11 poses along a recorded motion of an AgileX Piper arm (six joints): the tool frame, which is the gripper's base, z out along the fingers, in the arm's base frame.
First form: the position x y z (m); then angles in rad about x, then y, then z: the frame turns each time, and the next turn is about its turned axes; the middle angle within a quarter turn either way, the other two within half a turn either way.
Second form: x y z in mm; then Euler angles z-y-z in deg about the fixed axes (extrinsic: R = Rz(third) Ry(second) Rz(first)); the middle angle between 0 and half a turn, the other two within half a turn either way. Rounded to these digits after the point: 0 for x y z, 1 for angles.
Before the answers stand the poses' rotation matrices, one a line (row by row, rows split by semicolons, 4 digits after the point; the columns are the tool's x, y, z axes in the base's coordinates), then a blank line. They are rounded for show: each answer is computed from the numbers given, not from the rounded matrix.
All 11 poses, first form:
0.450 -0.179 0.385 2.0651 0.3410 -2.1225
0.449 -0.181 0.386 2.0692 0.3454 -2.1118
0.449 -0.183 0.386 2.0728 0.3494 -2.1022
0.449 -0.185 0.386 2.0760 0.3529 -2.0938
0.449 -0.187 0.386 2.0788 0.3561 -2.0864
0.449 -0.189 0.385 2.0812 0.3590 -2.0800
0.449 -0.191 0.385 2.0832 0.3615 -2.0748
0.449 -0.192 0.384 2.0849 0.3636 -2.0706
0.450 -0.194 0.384 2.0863 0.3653 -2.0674
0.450 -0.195 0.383 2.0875 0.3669 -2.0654
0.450 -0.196 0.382 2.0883 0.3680 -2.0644
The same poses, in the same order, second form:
-0.4940 0.8026 0.3344; 0.2497 0.4994 -0.8296; -0.8329 -0.3263 -0.4471
-0.4846 0.8066 0.3386; 0.2566 0.5011 -0.8265; -0.8363 -0.3136 -0.4498
-0.4761 0.8100 0.3423; 0.2628 0.5025 -0.8237; -0.8392 -0.3022 -0.4521
-0.4687 0.8129 0.3456; 0.2682 0.5038 -0.8211; -0.8416 -0.2922 -0.4542
-0.4621 0.8154 0.3486; 0.2730 0.5048 -0.8189; -0.8437 -0.2833 -0.4559
-0.4564 0.8175 0.3513; 0.2771 0.5058 -0.8169; -0.8455 -0.2755 -0.4574
-0.4517 0.8191 0.3537; 0.2804 0.5067 -0.8152; -0.8469 -0.2691 -0.4586
-0.4479 0.8203 0.3556; 0.2832 0.5075 -0.8138; -0.8480 -0.2638 -0.4596
-0.4450 0.8212 0.3572; 0.2853 0.5081 -0.8126; -0.8489 -0.2597 -0.4604
-0.4431 0.8216 0.3587; 0.2868 0.5090 -0.8116; -0.8494 -0.2567 -0.4611
-0.4421 0.8217 0.3598; 0.2875 0.5097 -0.8109; -0.8496 -0.2550 -0.4616

450 -179 385 -21.4 116.6 -68.0
449 -181 386 -20.6 116.7 -67.7
449 -183 386 -19.8 116.9 -67.4
449 -185 386 -19.1 117.0 -67.2
449 -187 386 -18.6 117.1 -66.9
449 -189 385 -18.0 117.2 -66.7
449 -191 385 -17.6 117.3 -66.5
449 -192 384 -17.3 117.4 -66.4
450 -194 384 -17.0 117.4 -66.3
450 -195 383 -16.8 117.5 -66.2
450 -196 382 -16.7 117.5 -66.1

